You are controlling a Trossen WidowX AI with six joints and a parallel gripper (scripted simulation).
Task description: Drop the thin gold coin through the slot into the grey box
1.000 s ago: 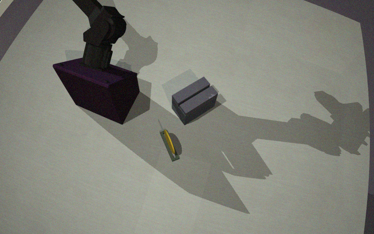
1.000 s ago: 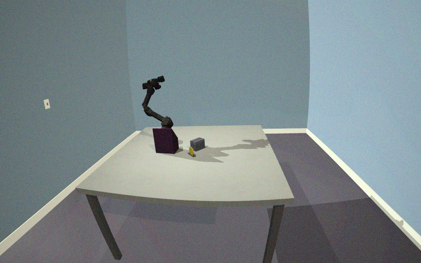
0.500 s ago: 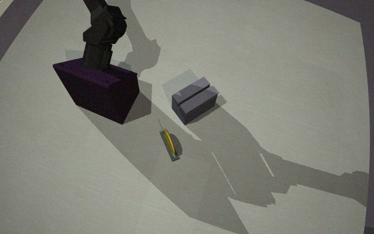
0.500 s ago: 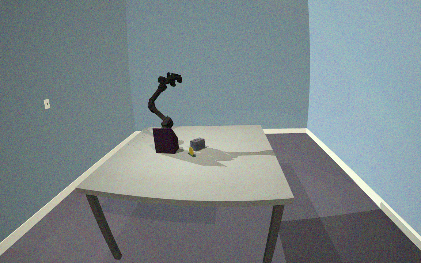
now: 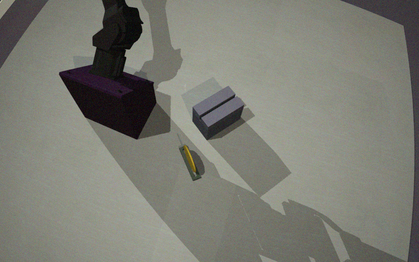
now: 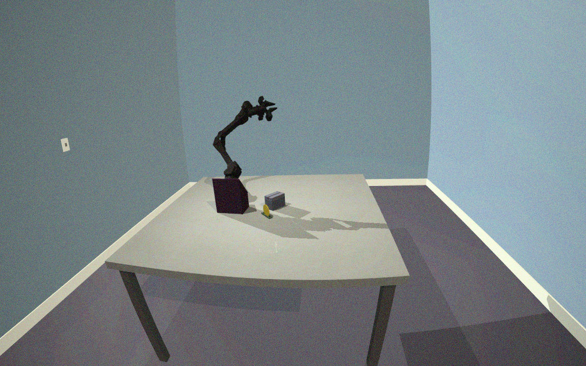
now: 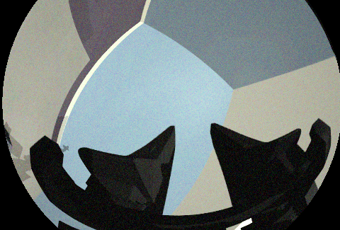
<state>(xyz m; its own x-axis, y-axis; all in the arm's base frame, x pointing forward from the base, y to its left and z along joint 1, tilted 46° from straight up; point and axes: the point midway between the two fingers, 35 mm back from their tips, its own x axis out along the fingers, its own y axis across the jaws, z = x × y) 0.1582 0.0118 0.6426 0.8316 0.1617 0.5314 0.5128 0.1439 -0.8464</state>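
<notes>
My gripper tip is now 3 cm past the gold coin, 60 cm to the left of it and 52 cm above it.
</notes>
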